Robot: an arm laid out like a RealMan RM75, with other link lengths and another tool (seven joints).
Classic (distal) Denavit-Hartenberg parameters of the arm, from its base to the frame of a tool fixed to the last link. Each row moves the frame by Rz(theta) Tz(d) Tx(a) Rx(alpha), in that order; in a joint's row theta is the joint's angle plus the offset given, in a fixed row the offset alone. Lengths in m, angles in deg.
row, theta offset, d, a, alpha
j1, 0, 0.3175, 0, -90
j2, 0, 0, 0, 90
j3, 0, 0.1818, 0, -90
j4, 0, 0, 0, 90
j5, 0, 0.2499, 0, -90
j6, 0, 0, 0, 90
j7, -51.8, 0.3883, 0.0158, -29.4
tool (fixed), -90, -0.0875, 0, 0
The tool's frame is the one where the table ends.
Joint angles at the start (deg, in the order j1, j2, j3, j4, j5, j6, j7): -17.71, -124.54, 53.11, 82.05, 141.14, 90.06, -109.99
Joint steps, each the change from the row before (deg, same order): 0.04, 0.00, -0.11, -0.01, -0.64, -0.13, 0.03; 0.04, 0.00, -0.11, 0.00, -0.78, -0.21, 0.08; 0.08, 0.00, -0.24, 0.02, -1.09, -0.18, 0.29; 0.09, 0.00, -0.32, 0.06, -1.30, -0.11, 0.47; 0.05, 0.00, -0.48, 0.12, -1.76, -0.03, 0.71; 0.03, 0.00, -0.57, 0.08, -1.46, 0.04, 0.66; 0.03, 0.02, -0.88, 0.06, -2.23, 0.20, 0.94
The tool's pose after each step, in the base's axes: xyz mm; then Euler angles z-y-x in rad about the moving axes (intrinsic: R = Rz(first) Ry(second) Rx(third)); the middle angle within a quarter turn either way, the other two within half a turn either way. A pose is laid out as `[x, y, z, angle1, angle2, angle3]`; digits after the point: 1 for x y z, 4 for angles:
[-292.8, 401.9, 50.9, 2.9161, 0.2452, 2.7621]
[-289.5, 404.1, 51.1, 2.9082, 0.2544, 2.7521]
[-285.2, 406.7, 51.7, 2.8956, 0.2668, 2.7390]
[-279.8, 409.7, 52.6, 2.8787, 0.2809, 2.7244]
[-271.9, 413.6, 54.3, 2.8532, 0.2996, 2.7050]
[-265.6, 416.7, 56.5, 2.8317, 0.3146, 2.6869]
[-256.1, 420.6, 59.7, 2.7998, 0.3382, 2.6602]

